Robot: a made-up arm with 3 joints.
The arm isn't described. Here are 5 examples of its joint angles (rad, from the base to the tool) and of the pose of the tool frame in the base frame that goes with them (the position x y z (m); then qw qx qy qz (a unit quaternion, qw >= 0)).
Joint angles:
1: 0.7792 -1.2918 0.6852
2: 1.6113 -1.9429 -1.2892
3: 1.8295 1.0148 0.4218
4: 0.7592 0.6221 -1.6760
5: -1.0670 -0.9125 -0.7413
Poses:
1: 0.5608 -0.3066 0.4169 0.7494 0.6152 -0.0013 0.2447
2: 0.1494 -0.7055 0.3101 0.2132 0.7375 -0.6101 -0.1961
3: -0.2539 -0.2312 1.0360 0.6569 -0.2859 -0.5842 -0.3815
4: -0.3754 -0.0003 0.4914 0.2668 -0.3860 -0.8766 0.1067
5: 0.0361 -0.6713 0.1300 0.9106 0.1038 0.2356 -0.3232
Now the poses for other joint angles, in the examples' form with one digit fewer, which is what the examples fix.
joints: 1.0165 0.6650 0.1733
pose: 0.145 -0.231 0.943 0.859 -0.286 -0.406 -0.127
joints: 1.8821 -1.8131 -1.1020
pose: 0.125 -0.755 0.472 0.167 0.715 -0.678 -0.029
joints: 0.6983 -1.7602 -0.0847
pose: 0.475 -0.548 0.249 0.616 0.765 -0.188 -0.015
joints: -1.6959 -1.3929 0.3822
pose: -0.679 -0.404 -0.057 0.337 0.365 0.712 -0.496
